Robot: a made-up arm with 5 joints.
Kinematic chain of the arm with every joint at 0, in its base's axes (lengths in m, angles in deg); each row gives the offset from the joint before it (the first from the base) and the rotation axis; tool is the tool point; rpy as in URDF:
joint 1: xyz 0.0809 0 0.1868 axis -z
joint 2: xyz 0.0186 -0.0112 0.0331 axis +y
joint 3: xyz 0.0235 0 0.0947 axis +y
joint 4: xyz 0.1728 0 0.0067 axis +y
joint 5: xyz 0.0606 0.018 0 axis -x
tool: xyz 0 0 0 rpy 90 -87.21 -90
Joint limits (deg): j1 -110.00..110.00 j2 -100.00..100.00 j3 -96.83..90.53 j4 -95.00..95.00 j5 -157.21..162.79
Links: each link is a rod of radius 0.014 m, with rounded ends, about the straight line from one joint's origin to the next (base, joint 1, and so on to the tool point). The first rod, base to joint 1, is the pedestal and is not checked.
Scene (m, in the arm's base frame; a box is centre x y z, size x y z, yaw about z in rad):
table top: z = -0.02
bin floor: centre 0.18 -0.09 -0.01 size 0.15 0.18 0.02 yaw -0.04
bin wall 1: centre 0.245 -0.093 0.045 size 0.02 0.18 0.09 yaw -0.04
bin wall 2: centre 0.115 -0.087 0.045 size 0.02 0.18 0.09 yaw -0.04
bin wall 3: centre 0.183 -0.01 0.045 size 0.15 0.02 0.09 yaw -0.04
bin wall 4: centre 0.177 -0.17 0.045 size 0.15 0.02 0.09 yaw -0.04
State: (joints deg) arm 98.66 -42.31 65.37 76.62 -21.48
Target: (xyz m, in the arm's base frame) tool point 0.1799 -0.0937 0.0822
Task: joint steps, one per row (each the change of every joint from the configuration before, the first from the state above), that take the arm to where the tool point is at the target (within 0.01 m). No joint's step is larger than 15 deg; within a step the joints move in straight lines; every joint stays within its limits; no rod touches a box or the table.
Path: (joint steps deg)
1: -10.48 13.25 -4.47 -7.60 0.00
2: -10.47 13.24 -4.48 -7.60 0.00
3: -10.48 13.25 -4.47 -7.60 0.00
4: -10.47 13.25 -4.48 -7.60 0.00
5: -10.48 13.25 -4.47 -7.60 0.00

